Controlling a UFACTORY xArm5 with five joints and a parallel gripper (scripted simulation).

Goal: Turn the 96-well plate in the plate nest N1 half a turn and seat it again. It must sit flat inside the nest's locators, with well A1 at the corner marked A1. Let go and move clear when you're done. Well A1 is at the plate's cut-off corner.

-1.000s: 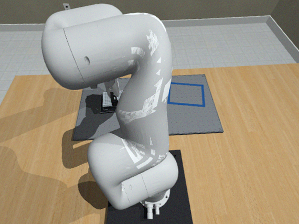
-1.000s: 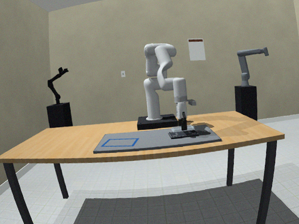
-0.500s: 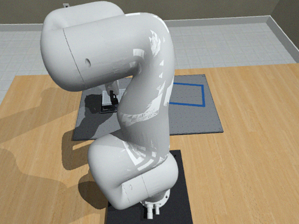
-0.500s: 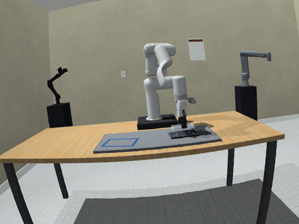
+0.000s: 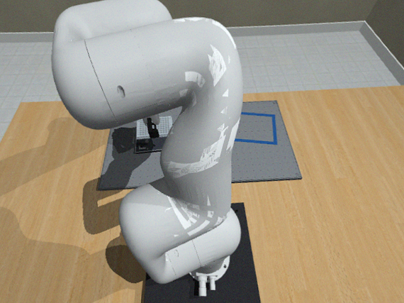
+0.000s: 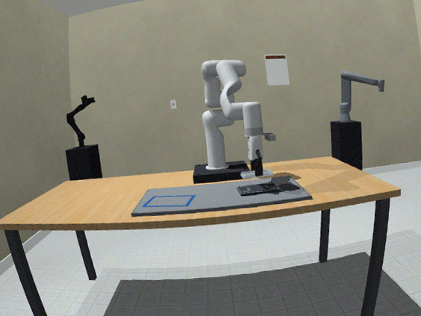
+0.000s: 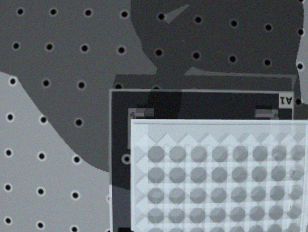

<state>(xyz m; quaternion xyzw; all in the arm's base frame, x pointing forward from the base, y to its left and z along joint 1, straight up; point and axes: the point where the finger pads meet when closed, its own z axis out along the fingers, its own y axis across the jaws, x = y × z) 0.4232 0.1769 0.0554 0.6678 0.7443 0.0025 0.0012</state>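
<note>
The plate nest is 8 cm below my hand. From my hand the other things lie so: white 96-well plate: 1 cm below; then A1 label: 5 cm ahead, 8 cm to the left, 7 cm below.
</note>
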